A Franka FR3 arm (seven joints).
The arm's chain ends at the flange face. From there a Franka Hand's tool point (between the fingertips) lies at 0.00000 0.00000 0.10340 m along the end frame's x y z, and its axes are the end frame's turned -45 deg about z.
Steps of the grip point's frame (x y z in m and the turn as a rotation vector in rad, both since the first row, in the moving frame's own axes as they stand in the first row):
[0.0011 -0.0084 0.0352 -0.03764 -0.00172 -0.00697]
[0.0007 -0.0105 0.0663 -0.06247 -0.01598 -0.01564]
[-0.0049 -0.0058 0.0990 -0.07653 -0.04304 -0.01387]
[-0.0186 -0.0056 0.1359 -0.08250 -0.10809 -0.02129]
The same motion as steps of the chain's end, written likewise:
[-0.0078 -0.0096 0.0353 -0.02783 0.02540 -0.00697]
[-0.0104 -0.0136 0.0665 -0.05547 0.03287 -0.01564]
[-0.0101 -0.0094 0.0994 -0.08455 0.02368 -0.01387]
[-0.0154 -0.0047 0.1369 -0.13477 -0.01809 -0.02129]

